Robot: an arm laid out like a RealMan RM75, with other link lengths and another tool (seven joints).
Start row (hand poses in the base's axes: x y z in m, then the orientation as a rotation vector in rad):
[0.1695 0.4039 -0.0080 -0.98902 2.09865 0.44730]
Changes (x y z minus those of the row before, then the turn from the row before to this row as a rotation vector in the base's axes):
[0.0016 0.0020 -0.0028 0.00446 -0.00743 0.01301]
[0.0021 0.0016 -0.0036 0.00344 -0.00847 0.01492]
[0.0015 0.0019 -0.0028 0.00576 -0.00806 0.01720]
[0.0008 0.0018 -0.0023 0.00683 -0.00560 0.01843]
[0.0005 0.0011 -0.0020 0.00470 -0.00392 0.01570]
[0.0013 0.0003 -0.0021 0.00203 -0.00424 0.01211]
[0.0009 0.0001 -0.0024 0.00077 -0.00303 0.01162]
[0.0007 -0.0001 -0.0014 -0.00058 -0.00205 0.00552]
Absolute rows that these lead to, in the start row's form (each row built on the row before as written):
[0.1711 0.4059 -0.0108 -1.00084 2.08484 0.45401]
[0.1732 0.4075 -0.0144 -1.01527 2.06966 0.46001]
[0.1747 0.4094 -0.0172 -1.03067 2.05280 0.46967]
[0.1755 0.4112 -0.0195 -1.04653 2.03699 0.48243]
[0.1760 0.4123 -0.0215 -1.06059 2.02465 0.49269]
[0.1773 0.4126 -0.0236 -1.07240 2.01470 0.49828]
[0.1782 0.4127 -0.0260 -1.08435 2.00653 0.50315]
[0.1789 0.4126 -0.0274 -1.09062 2.00252 0.50417]

